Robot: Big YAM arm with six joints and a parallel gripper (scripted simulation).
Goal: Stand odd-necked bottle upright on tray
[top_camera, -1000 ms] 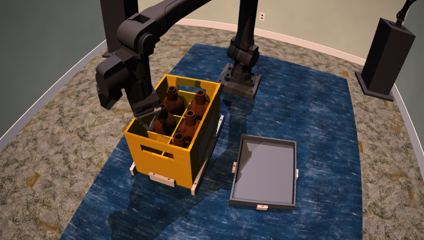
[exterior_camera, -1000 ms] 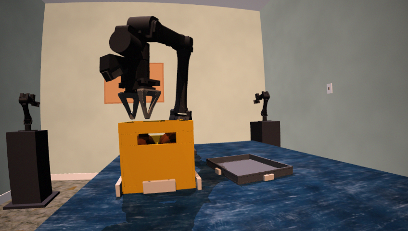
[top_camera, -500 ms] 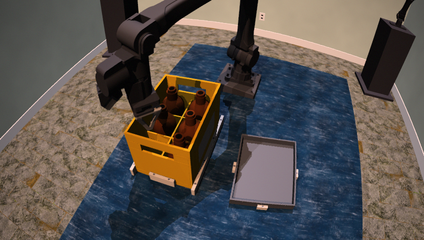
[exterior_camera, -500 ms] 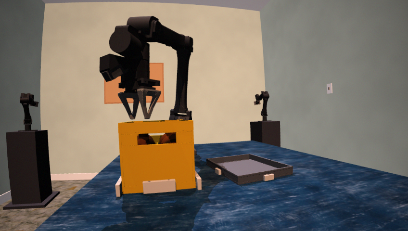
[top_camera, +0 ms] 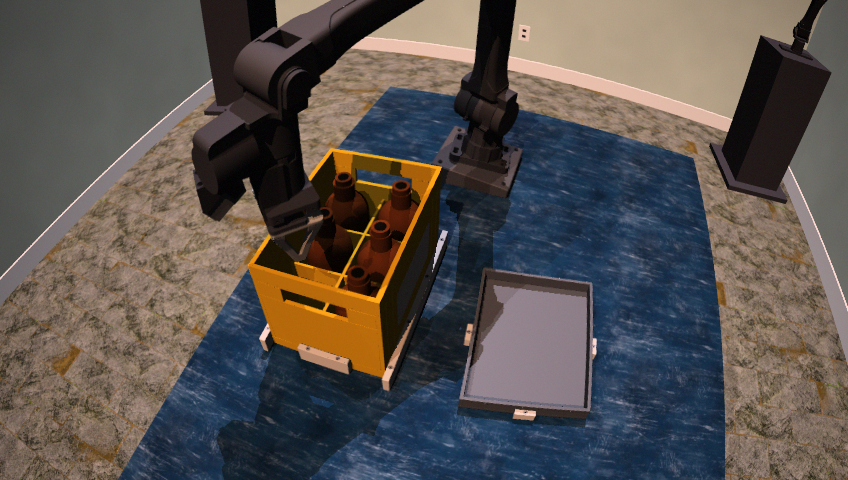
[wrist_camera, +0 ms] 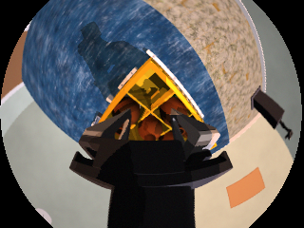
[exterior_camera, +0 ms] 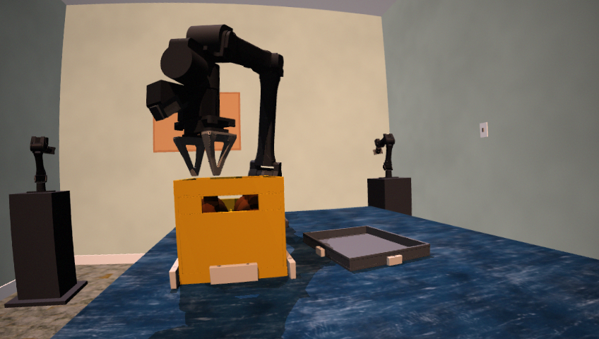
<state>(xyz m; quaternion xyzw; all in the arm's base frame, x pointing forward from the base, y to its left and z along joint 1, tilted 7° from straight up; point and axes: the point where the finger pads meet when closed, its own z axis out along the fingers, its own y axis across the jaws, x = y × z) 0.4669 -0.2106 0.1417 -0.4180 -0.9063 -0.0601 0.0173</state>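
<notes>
The orange crate lies 8 cm behind my hand, 5 cm to the left of it and 11 cm below it. The rest, counted from my hand: dark grey tray: 4 cm behind, 33 cm to the left, 18 cm below.
</notes>
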